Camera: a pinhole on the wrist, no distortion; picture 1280 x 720 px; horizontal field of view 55.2 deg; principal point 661.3 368.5 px. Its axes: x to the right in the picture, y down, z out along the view. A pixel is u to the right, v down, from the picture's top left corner.
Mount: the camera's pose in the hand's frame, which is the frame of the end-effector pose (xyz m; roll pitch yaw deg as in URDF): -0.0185 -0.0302 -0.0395 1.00 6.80 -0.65
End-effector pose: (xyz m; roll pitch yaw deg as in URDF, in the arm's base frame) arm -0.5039 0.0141 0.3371 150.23 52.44 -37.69
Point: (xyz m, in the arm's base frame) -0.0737 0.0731 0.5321
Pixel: behind the camera
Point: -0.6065 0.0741 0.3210
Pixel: 134 312
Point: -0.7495 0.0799 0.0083
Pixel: 901 180
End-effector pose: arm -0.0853 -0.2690 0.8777 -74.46 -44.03 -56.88
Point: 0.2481 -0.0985 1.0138
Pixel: 919 571
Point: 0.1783 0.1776 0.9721
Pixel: 330 240
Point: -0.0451 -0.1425 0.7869
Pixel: outside the picture
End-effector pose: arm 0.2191 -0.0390 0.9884 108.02 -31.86 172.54
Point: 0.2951 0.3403 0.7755
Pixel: 191 361
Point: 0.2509 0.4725 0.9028
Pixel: 519 617
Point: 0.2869 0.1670 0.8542
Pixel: 101 423
